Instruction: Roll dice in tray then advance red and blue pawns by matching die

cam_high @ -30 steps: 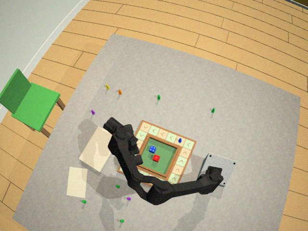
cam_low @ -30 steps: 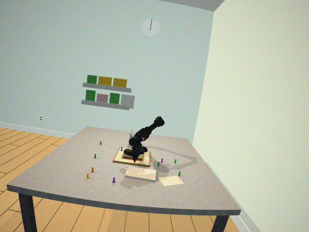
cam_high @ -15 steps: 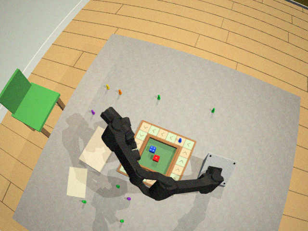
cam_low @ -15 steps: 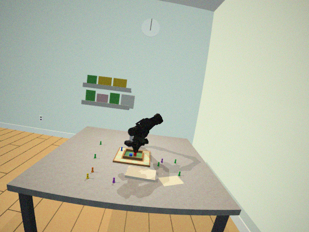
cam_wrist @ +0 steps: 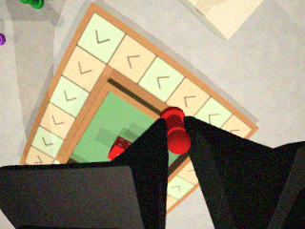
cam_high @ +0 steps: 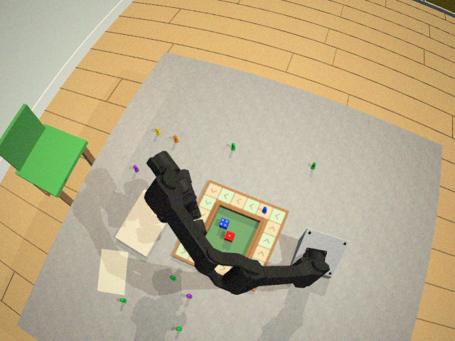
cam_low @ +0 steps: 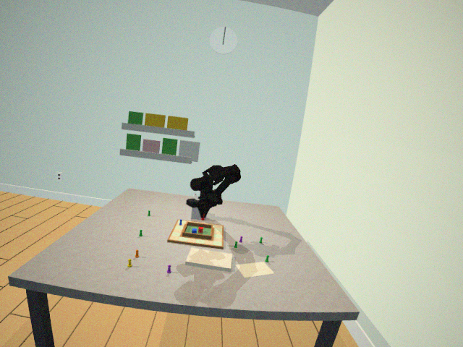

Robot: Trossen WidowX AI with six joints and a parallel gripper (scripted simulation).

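My gripper tip is now 20 cm past the blue pawn, 11 cm to the left of it and 12 cm above it. The rest, counted from my gripper tip: blue die: 9 cm behind, 3 cm to the right, 12 cm below; green tray: 12 cm behind, 1 cm to the right, 14 cm below; red pawn: right at my gripper tip.
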